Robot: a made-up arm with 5 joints. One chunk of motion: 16 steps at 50 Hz.
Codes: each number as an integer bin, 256 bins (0 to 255) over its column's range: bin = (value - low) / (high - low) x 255, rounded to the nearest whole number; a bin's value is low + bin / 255 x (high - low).
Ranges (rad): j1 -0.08..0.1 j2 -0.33..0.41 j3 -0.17..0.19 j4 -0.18..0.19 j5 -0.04..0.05
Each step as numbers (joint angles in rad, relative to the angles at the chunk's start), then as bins.
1 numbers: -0.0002 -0.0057 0.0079 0.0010 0.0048
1 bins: 113 112 126 125 127
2 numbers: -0.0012 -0.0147 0.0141 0.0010 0.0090
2 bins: 112 109 130 125 139
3 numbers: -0.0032 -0.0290 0.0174 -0.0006 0.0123
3 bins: 109 104 133 124 148
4 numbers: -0.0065 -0.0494 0.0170 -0.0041 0.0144
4 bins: 104 97 132 121 154
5 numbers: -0.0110 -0.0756 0.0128 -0.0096 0.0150
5 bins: 98 88 129 117 156
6 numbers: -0.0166 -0.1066 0.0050 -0.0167 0.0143
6 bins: 90 77 124 113 154
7 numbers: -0.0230 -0.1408 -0.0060 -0.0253 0.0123
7 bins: 81 65 116 107 148
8 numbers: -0.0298 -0.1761 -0.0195 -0.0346 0.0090
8 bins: 71 53 107 100 139
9 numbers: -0.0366 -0.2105 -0.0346 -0.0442 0.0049
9 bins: 61 41 96 94 127
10 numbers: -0.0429 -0.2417 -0.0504 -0.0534 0.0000
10 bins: 53 30 85 87 113
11 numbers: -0.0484 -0.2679 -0.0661 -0.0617 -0.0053
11 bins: 45 21 74 82 98
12 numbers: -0.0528 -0.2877 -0.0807 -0.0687 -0.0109
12 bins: 39 15 63 77 82
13 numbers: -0.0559 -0.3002 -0.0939 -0.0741 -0.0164
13 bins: 34 10 54 73 67
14 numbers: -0.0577 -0.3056 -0.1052 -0.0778 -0.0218
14 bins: 32 8 46 70 52
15 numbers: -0.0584 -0.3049 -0.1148 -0.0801 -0.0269
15 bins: 31 9 39 69 37
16 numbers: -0.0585 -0.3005 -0.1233 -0.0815 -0.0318
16 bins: 30 10 33 68 23
